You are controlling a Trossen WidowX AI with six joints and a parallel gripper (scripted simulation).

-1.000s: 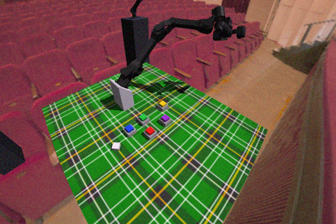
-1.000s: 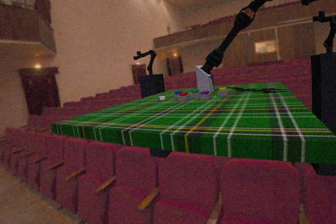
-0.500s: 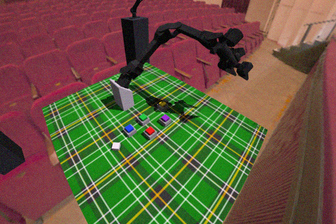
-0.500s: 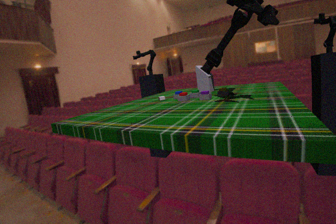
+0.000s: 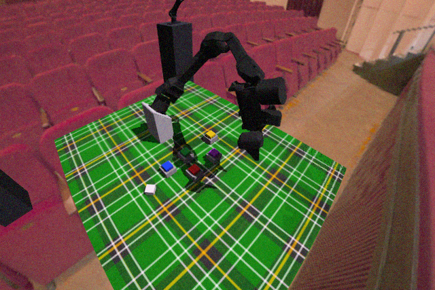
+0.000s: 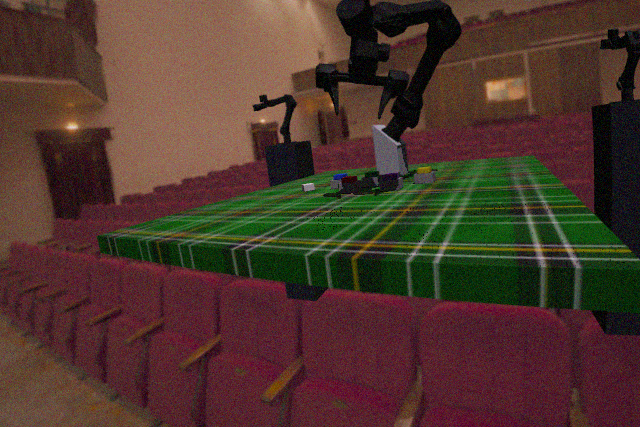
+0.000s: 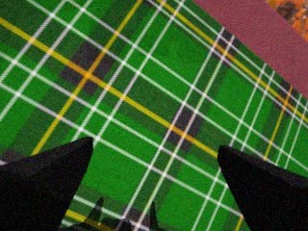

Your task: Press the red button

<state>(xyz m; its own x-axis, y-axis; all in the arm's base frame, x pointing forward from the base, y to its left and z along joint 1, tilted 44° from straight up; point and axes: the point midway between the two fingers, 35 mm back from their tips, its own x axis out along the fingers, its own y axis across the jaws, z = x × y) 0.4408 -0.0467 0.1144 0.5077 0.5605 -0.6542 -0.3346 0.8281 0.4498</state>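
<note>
The red button lies 18 cm behind my gripper tip, 10 cm to the right of it and 15 cm below it. Also, from my gripper tip: purple button (18 cm behind, 1 cm to the left, 15 cm below); blue button (27 cm behind, 16 cm to the right, 15 cm below); yellow button (26 cm behind, 8 cm to the left, 15 cm below).
</note>
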